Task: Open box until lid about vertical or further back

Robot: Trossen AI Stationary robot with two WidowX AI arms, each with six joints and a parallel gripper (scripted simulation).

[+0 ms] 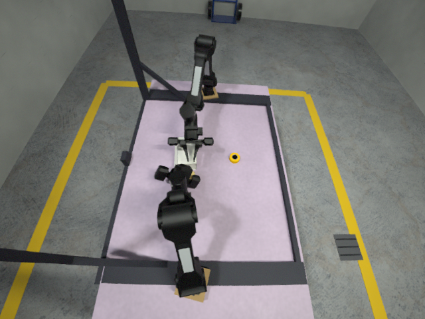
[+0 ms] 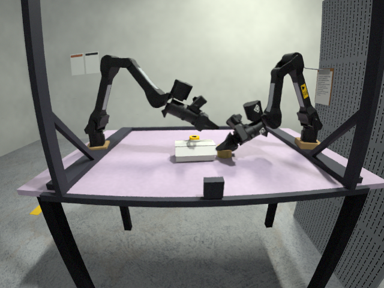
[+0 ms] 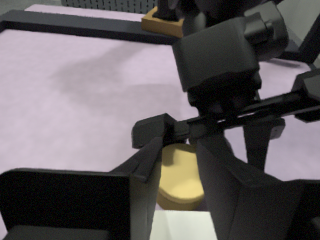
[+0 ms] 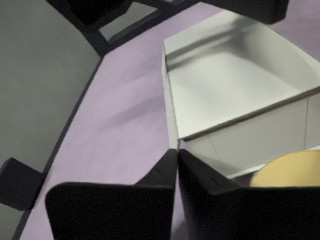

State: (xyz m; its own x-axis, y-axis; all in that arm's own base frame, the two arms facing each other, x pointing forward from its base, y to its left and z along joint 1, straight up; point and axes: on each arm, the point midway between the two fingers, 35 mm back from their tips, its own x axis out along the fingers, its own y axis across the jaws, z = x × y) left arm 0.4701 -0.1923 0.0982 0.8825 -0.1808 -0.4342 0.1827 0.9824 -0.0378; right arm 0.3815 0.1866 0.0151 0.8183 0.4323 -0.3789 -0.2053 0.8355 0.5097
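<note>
Now: the white box 50 mm behind my left hand, 60 mm to the left of it and 80 mm below it.
Now: the white box 110 mm to the left of my right hand, 20 mm below it and 10 mm ahead of it.
</note>
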